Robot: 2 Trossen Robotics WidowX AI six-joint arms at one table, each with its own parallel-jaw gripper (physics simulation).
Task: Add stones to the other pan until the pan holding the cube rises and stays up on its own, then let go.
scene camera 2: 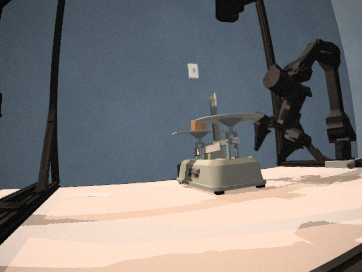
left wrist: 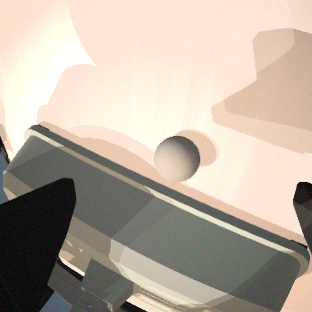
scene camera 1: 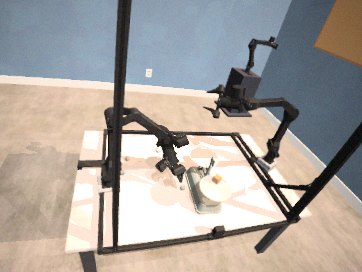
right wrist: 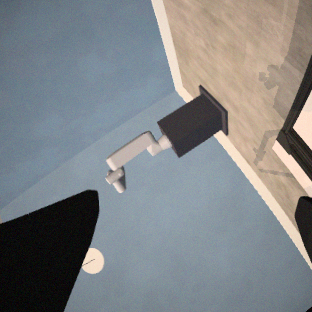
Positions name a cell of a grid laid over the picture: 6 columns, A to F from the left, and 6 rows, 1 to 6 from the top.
Scene:
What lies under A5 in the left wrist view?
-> My left gripper.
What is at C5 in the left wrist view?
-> A balance scale.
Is my right gripper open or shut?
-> Open.

